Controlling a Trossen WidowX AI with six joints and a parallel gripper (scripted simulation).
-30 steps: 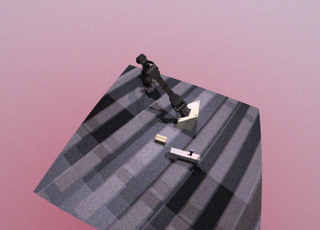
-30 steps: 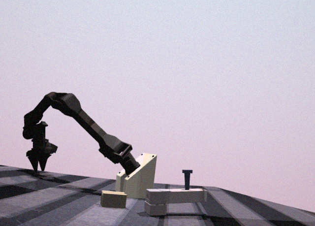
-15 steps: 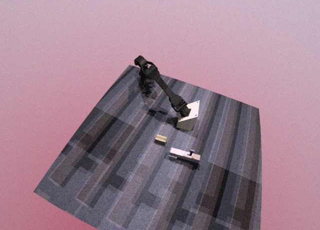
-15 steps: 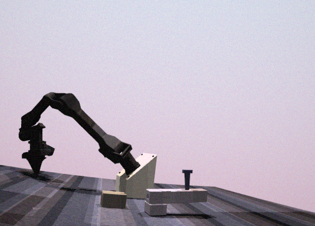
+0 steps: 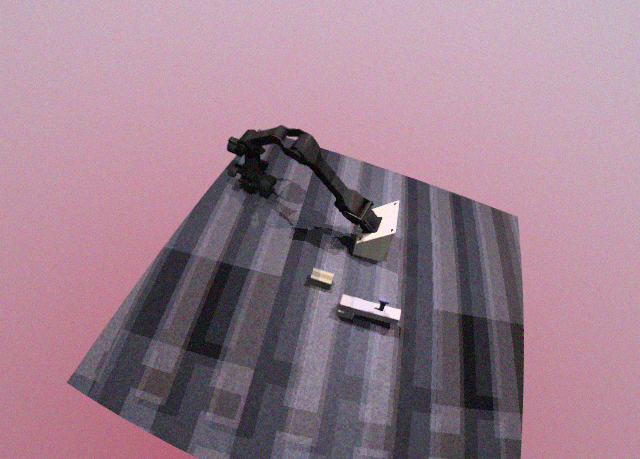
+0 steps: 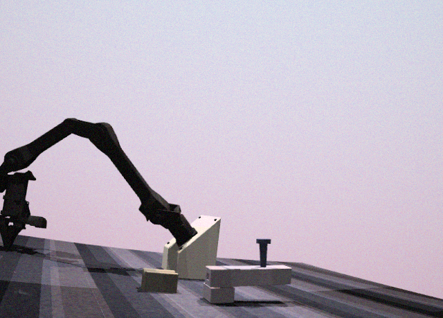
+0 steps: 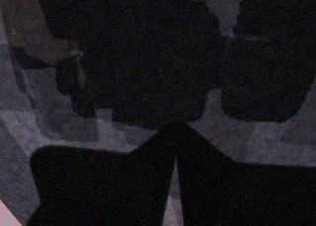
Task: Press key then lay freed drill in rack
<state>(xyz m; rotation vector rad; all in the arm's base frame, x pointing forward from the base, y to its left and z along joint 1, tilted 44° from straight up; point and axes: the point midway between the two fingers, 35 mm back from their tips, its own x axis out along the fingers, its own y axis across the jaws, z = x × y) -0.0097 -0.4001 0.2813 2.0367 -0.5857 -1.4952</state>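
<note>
My gripper tip is now 60 cm to the right of the dark blue key, 29 cm short of it and 10 cm below it. Round my gripper tip: pale housing block: 57 cm to the left, 30 cm ahead, 5 cm above; then tan block: 40 cm to the left, 24 cm ahead, 2 cm above; then drill: 55 cm to the left, 30 cm ahead, 5 cm above.
</note>
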